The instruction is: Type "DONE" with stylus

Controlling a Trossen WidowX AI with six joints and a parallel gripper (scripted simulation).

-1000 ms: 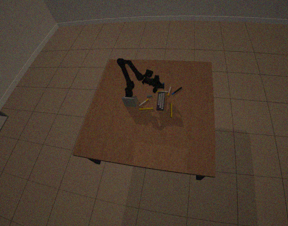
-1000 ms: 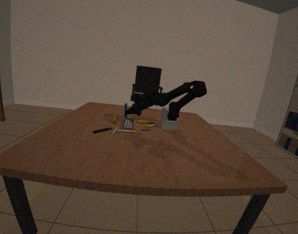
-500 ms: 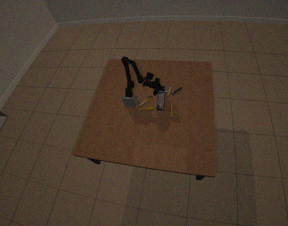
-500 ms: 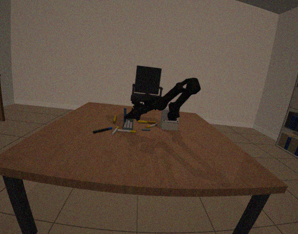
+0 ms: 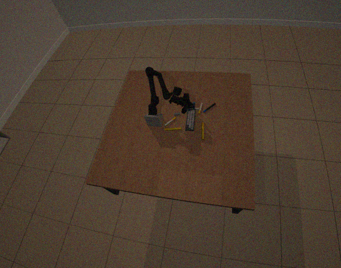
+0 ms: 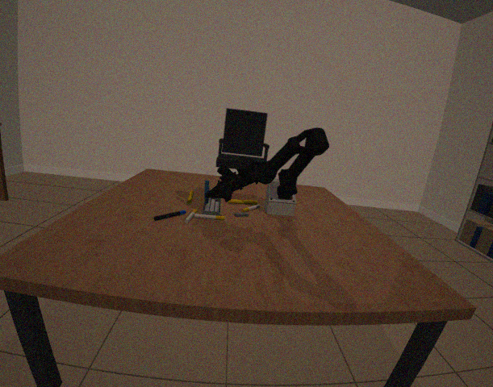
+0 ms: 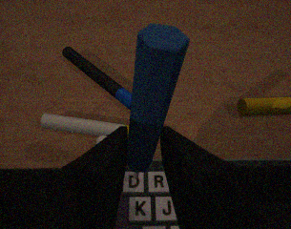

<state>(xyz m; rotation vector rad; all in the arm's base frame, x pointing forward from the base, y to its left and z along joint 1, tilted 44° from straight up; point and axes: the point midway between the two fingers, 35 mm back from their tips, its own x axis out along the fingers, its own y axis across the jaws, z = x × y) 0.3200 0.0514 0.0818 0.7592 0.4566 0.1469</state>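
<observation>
My gripper tip is 1 cm past the thin grey tip and 5 cm above it. The rest, counted from my gripper tip: blue stylus (2 cm below).
</observation>
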